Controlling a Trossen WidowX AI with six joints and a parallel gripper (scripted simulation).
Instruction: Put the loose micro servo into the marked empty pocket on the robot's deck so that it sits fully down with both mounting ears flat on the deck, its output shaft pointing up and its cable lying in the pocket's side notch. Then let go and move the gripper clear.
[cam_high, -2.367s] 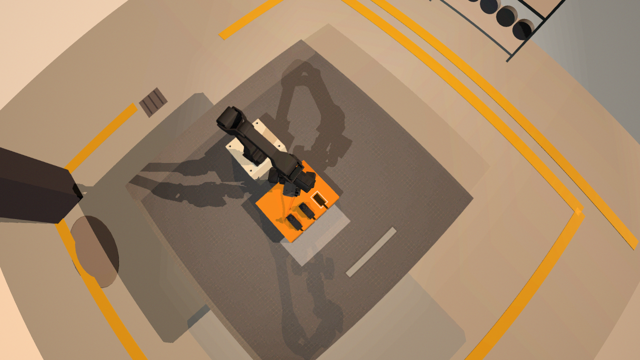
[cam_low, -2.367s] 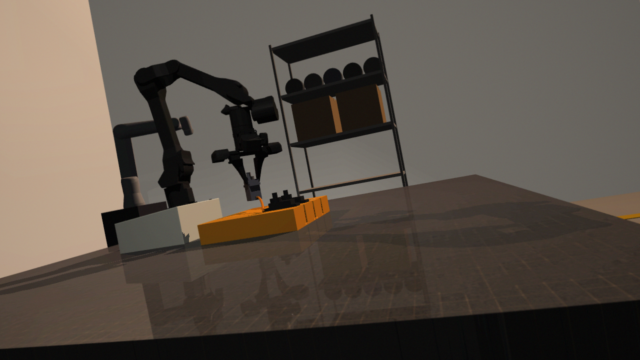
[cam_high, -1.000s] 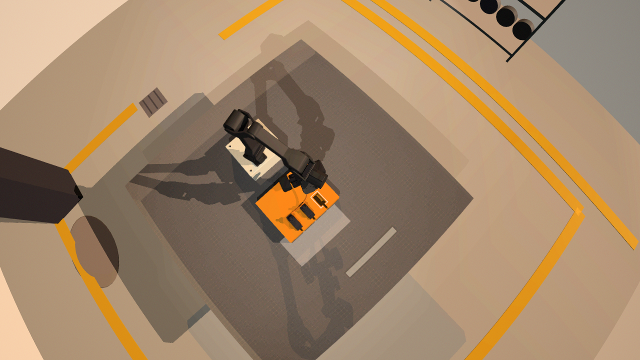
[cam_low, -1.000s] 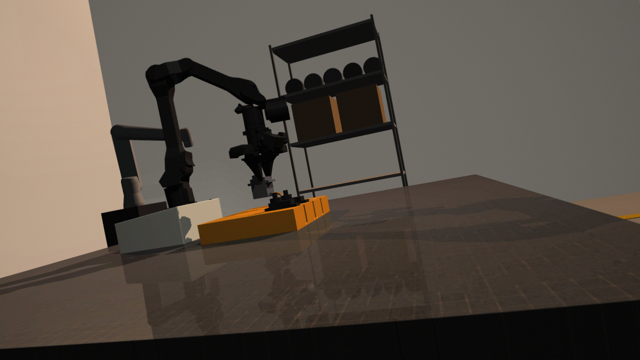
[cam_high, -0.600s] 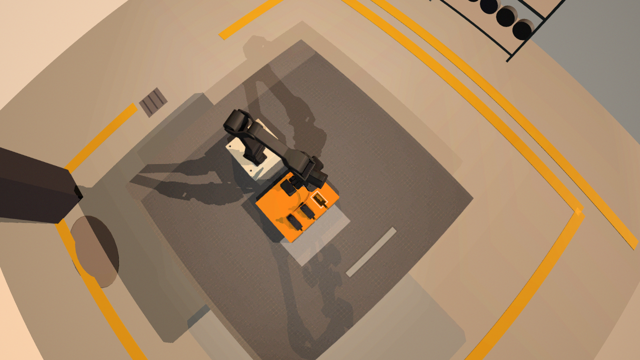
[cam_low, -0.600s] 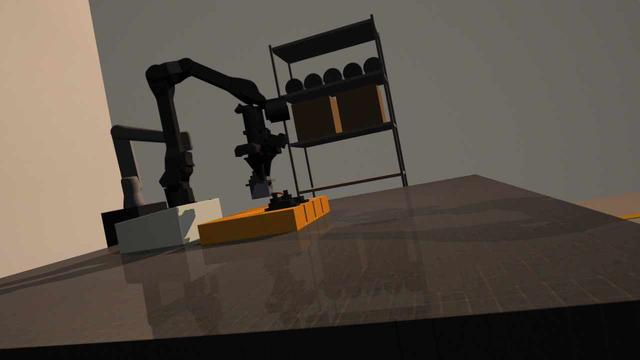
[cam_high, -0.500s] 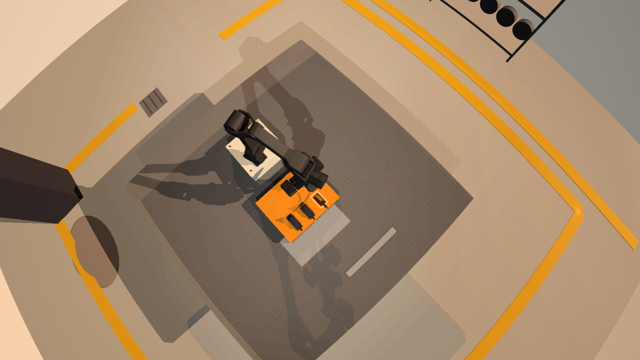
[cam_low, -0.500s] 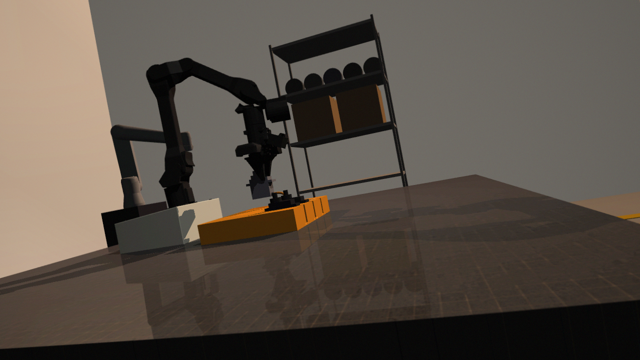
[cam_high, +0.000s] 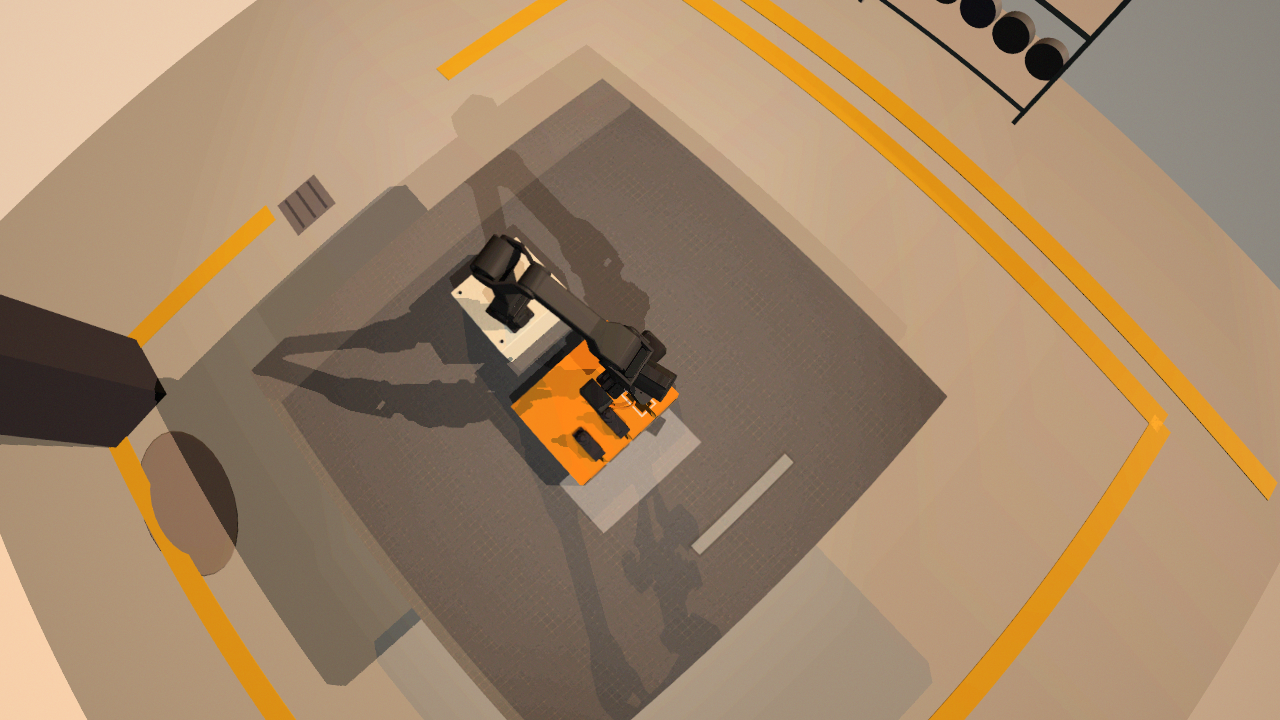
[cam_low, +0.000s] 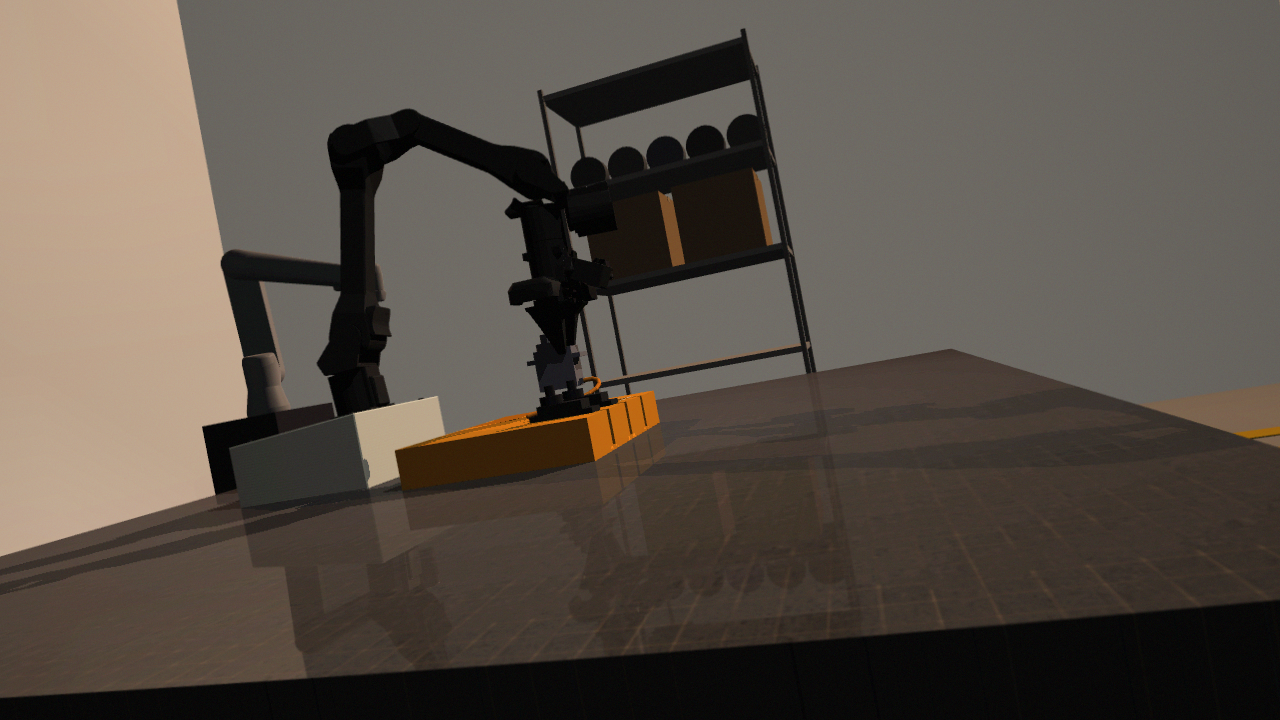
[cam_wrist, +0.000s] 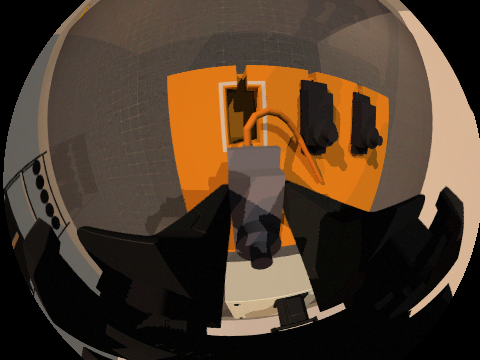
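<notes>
The orange deck lies 10 cm below my gripper tip, 7 cm to the right of it and 7 cm behind it.
</notes>
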